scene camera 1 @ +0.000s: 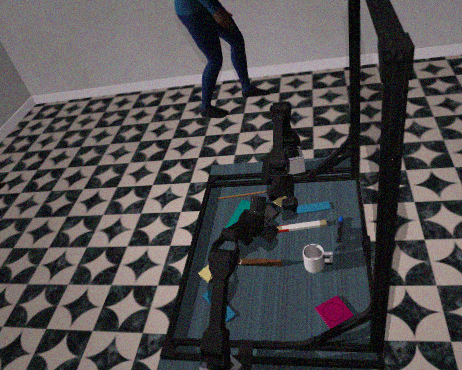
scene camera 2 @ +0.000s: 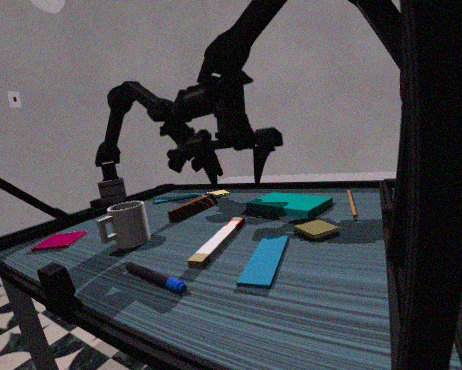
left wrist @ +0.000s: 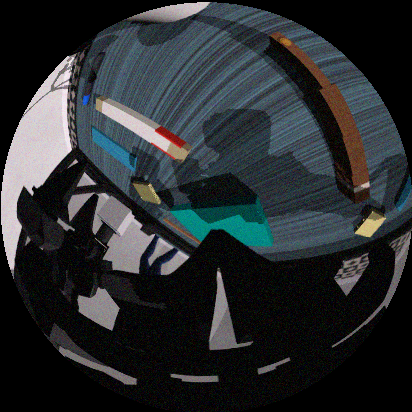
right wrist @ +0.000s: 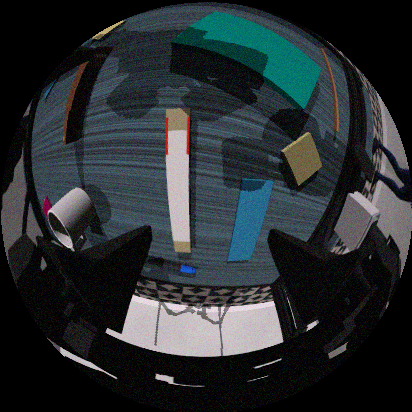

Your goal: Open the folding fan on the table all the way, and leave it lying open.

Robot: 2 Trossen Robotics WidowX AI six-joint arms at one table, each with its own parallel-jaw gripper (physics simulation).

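Where they show: left gripper, fingertip midpoint: (scene camera 2: 222, 175) (left wrist: 216, 234); right gripper, fingertip midpoint: (scene camera 2: 235, 186) (left wrist: 91, 180) (right wrist: 211, 234); left arm's base at its link origin: (scene camera 1: 220, 366) (scene camera 2: 111, 179); right arm's base at its link origin: (scene camera 1: 291, 153) (left wrist: 108, 226) (right wrist: 368, 233).
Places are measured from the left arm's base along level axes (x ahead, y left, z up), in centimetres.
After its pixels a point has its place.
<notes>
The folding fan (scene camera 1: 301, 225) @(y 22.3, x 68.1, z -8.5 cm) (scene camera 2: 216, 242) @(y 20.6, x 71.1, z -8.5 cm) (left wrist: 142, 128) @(y 24.7, x 65.6, z -8.6 cm) (right wrist: 178, 180) @(y 24.1, x 66.8, z -8.6 cm) lies closed and flat on the blue table (scene camera 1: 273, 301) @(y 7.6, x 32.4, z -10.0 cm) (scene camera 2: 325, 312) @(y 24.7, x 95.4, z -9.9 cm). It is a white stick with tan ends and a red band. My left gripper (scene camera 1: 270, 219) (scene camera 2: 182, 161) (left wrist: 216, 234) @(y 30.4, x 51.9, z 1.1 cm) is shut and empty. It hangs above the table near the fan's red end. My right gripper (scene camera 1: 285, 202) @(y 26.5, x 69.4, z 0.9 cm) (scene camera 2: 235, 177) @(y 26.5, x 69.4, z 0.9 cm) (right wrist: 211, 234) @(y 26.5, x 69.4, z 0.9 cm) is open wide and empty. It hangs above the fan, and the fan shows between its fingers in the right wrist view.
A teal book (scene camera 1: 238, 213) @(y 50.7, x 57.0, z -8.2 cm) (scene camera 2: 292, 202) @(y 45.8, x 60.5, z -8.1 cm), yellow pad (scene camera 2: 316, 228) @(y 39.7, x 76.7, z -9.1 cm), blue strip (scene camera 1: 313, 207) @(y 25.3, x 80.5, z -9.3 cm) (scene camera 2: 263, 261) @(y 24.7, x 81.5, z -9.3 cm), brown bar (scene camera 1: 260, 262) @(y 22.1, x 41.6, z -6.9 cm) (scene camera 2: 190, 208) @(y 22.4, x 44.0, z -8.0 cm), white mug (scene camera 1: 314, 258) @(y 7.2, x 57.4, z -9.1 cm) (scene camera 2: 127, 224) @(y 5.3, x 59.2, z -4.6 cm), marker (scene camera 1: 340, 227) @(y 8.0, x 76.6, z -8.4 cm) (scene camera 2: 156, 277) @(y 8.4, x 77.9, z -8.5 cm), pencil (scene camera 2: 351, 202) @(y 58.1, x 69.1, z -9.2 cm) and magenta coaster (scene camera 1: 334, 311) @(y -12.9, x 42.6, z -9.1 cm) lie around. A person (scene camera 1: 218, 55) stands beyond the table.
</notes>
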